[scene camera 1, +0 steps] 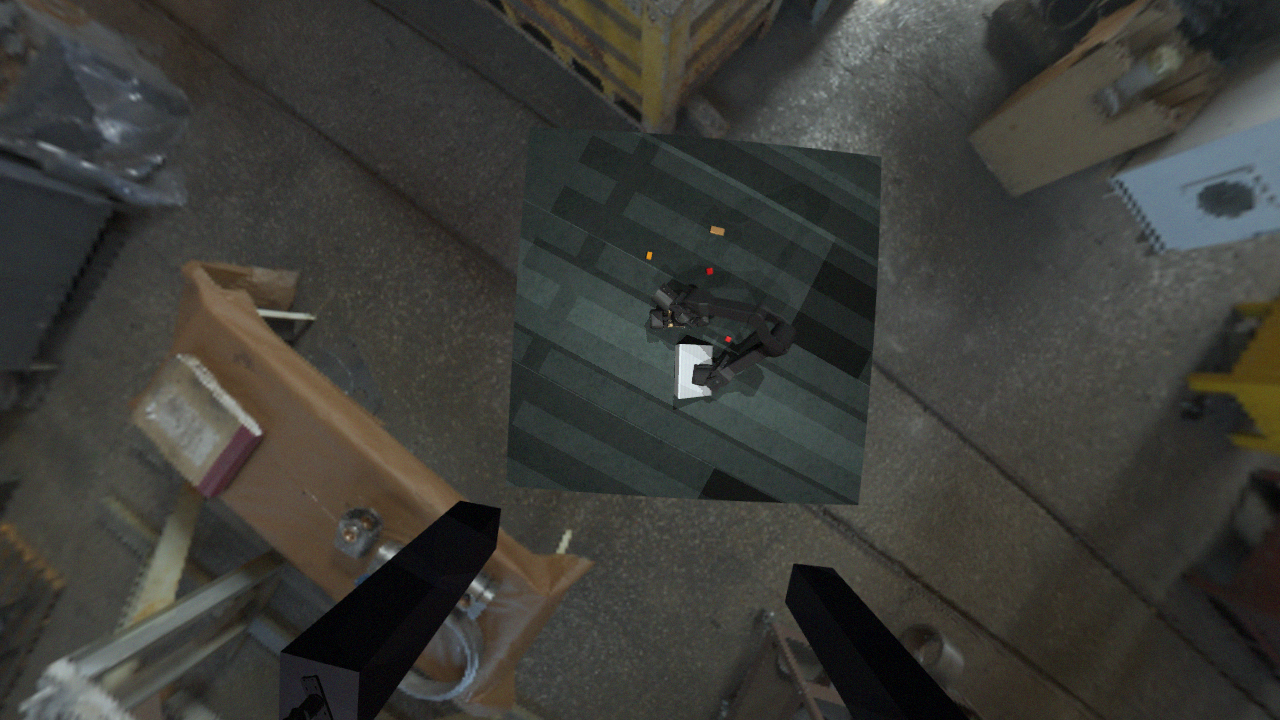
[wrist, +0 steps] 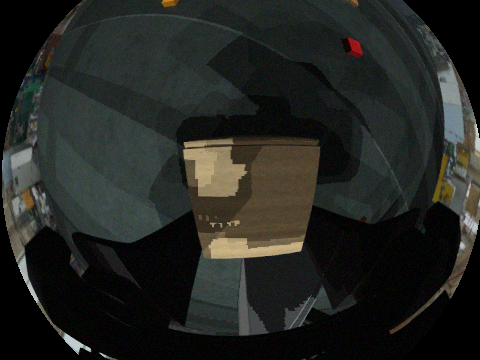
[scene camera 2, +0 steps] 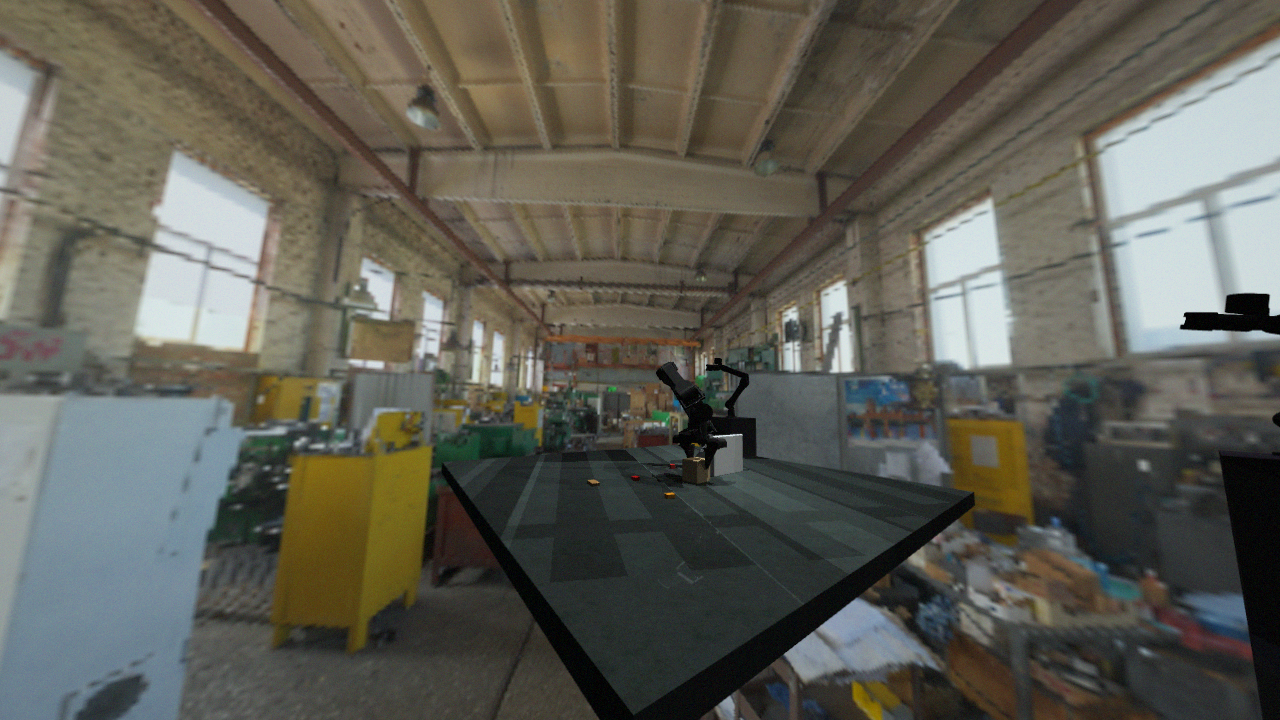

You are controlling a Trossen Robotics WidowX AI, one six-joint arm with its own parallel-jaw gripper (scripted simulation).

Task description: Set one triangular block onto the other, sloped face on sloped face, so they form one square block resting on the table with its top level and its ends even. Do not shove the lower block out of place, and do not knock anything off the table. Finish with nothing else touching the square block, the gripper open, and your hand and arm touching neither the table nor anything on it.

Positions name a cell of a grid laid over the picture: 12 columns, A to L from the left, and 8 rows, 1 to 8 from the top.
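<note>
My gripper (scene camera 2: G6) (wrist: G5) holds a tan triangular block (wrist: G5). Another tan triangular block (wrist: G4) is visible.
</note>
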